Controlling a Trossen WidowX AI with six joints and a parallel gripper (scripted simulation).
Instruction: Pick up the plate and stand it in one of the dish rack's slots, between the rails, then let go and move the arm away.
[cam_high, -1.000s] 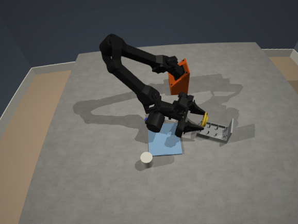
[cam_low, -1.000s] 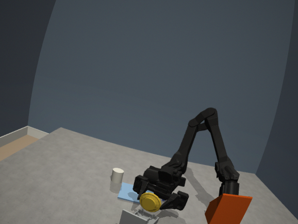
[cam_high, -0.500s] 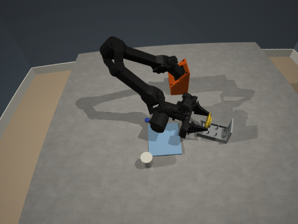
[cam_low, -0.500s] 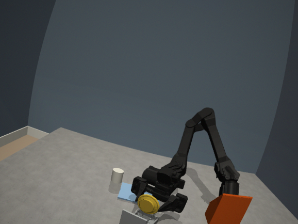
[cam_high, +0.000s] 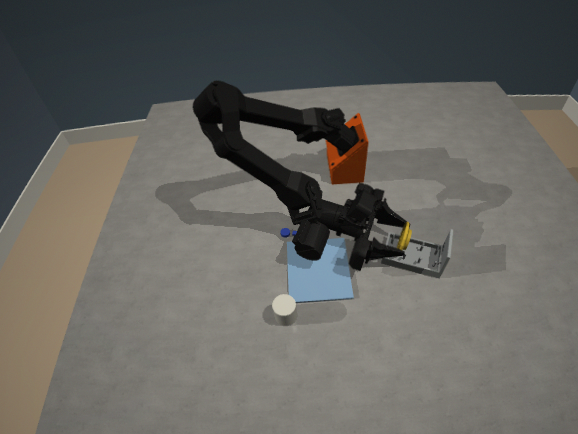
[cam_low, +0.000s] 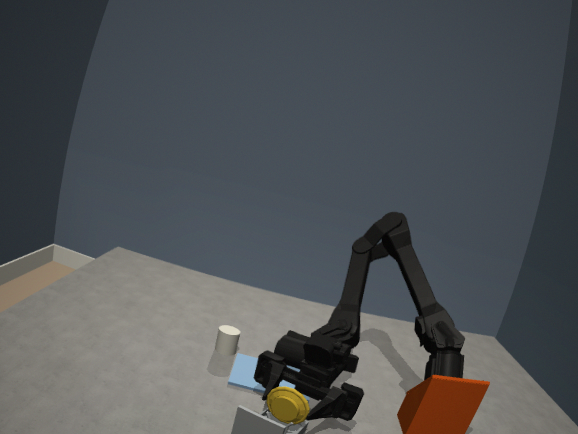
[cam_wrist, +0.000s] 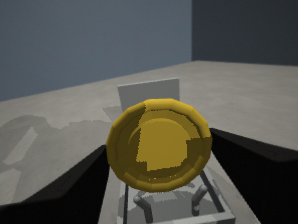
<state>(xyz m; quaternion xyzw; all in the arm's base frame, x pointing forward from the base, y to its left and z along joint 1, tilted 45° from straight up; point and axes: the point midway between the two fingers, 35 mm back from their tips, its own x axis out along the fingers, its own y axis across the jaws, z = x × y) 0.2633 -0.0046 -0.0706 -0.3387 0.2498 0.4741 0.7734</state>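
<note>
Now: the grey dish rack 10 mm ahead of my gripper tip, 20 mm to the left of it and 30 mm below it. The rest, counted from my gripper tip: yellow plate 10 mm to the right; then blue spoon 90 mm behind, 230 mm to the right, 50 mm below; then light blue mat 20 mm ahead, 190 mm to the right, 50 mm below.
</note>
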